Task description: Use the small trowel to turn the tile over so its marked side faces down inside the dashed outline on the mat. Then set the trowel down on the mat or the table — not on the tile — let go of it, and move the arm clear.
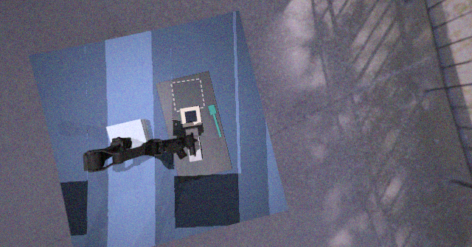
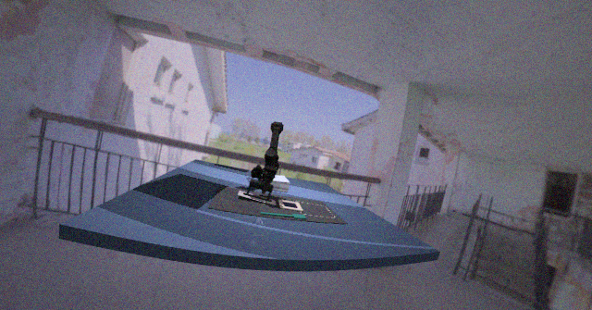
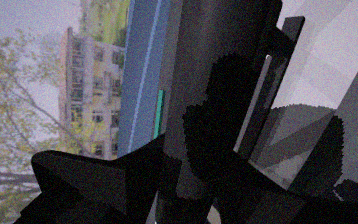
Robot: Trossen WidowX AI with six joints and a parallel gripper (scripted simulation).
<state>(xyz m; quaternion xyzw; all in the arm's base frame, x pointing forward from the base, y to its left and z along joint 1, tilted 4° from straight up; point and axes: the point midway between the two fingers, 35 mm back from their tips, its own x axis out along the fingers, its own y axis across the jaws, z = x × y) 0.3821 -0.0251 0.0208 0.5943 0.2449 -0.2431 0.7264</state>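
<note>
The grey mat is 9 cm to the left of my gripper tip, 8 cm below it and 1 cm behind it. Round my gripper tip: tile (15 cm to the left, 5 cm below, 3 cm behind); teal trowel (13 cm to the left, 12 cm ahead, 5 cm below).
</note>
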